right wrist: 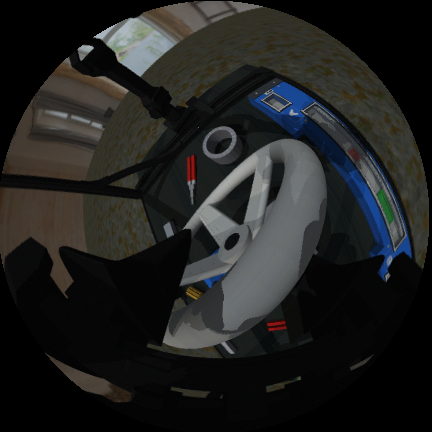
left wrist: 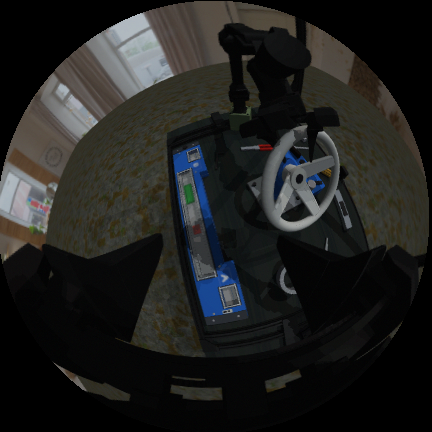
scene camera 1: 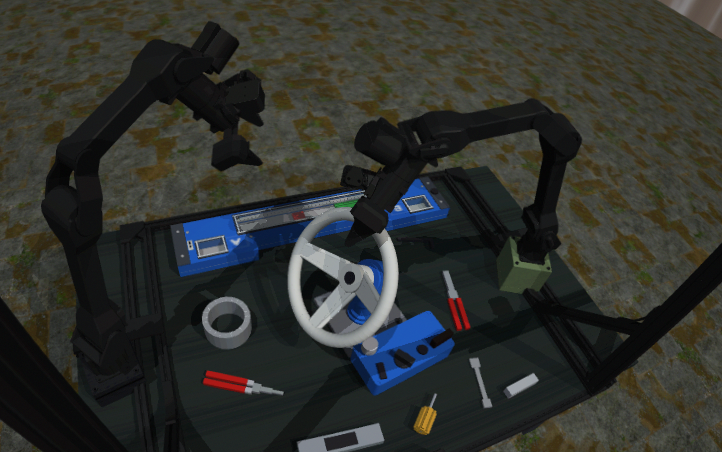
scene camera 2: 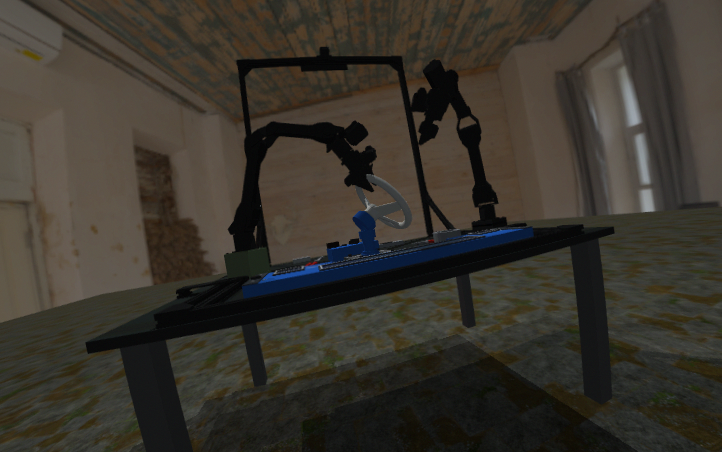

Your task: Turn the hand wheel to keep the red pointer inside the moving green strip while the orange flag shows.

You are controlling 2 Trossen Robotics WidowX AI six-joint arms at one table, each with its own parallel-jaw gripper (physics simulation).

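Frame: origin at the left arm's base, x ahead, y left, z up, level; millimetres.
Seen in the pictures: left gripper, fingertip midpoint: (left wrist: 221, 240) (scene camera 1: 261, 144) (scene camera 2: 421, 136); right gripper, fingertip midpoint: (right wrist: 228, 236) (left wrist: 297, 161) (scene camera 1: 349, 240) (scene camera 2: 374, 188); left arm's base at its link origin: (right wrist: 174, 116) (scene camera 1: 109, 362) (scene camera 2: 488, 219); right arm's base at its link origin: (left wrist: 239, 109) (scene camera 1: 530, 253) (scene camera 2: 245, 250).
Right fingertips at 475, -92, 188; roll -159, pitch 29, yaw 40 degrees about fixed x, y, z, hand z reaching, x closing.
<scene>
Pixels of each thing's top centre, then the offset from my right fingertips to it, as dx, dy, dz. "pt": a spot on its surface instead.
- red pointer at a spot on its surface: (scene camera 1: 298, 215) (right wrist: 353, 152) (left wrist: 197, 228) pt +57, +269, -205
- blue gauge panel at a spot on its surface: (scene camera 1: 213, 264) pt -188, +243, -225
- grey ring at its top centre: (scene camera 1: 226, 316) (right wrist: 218, 140) (left wrist: 295, 277) (scene camera 2: 446, 231) -228, +83, -197
- yellow screwdriver at its top centre: (scene camera 1: 430, 409) (right wrist: 196, 298) +17, -298, -213
The white hand wheel (scene camera 1: 294, 282) (scene camera 2: 387, 207) (left wrist: 269, 175) (right wrist: 295, 210) stands tilted on its blue mount. My right gripper (scene camera 1: 362, 226) (left wrist: 297, 161) (right wrist: 228, 236) straddles the rim's upper part, fingers part-way apart; one finger reaches inside the wheel, with a gap to the rim, and the other is partly hidden behind it. My left gripper (scene camera 1: 260, 143) (left wrist: 221, 240) is open and empty, high at the left in scene camera 1. The red pointer (scene camera 1: 298, 215) (left wrist: 196, 229) (right wrist: 354, 154) lies outside the green strip (scene camera 1: 346, 203) (left wrist: 188, 193) (right wrist: 385, 206), apart from it. No orange flag shows.
The blue gauge panel (scene camera 1: 213, 264) runs behind the wheel. A blue control box (scene camera 1: 396, 335) stands below the wheel. A grey ring (scene camera 1: 226, 341), red-handled tools (scene camera 1: 226, 381) (scene camera 1: 458, 313) and a yellow screwdriver (scene camera 1: 425, 420) lie around it.
</scene>
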